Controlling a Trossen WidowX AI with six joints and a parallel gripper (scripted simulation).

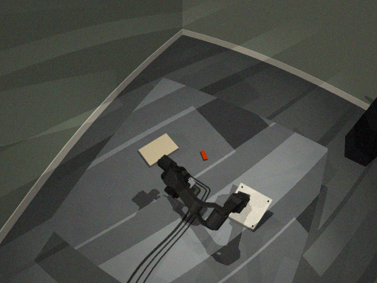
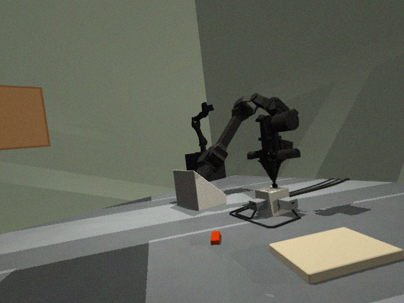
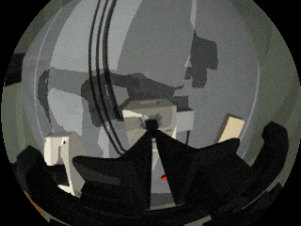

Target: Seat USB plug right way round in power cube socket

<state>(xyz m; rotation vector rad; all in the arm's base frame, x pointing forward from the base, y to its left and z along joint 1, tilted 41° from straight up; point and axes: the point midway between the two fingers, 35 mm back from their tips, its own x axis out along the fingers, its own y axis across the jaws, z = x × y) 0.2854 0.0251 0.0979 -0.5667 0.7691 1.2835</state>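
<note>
My gripper tip is 1 cm above the dark USB plug. The rest, counted from my gripper tip: flat beige slab (25 cm ahead, 20 cm to the right, 9 cm below).
</note>
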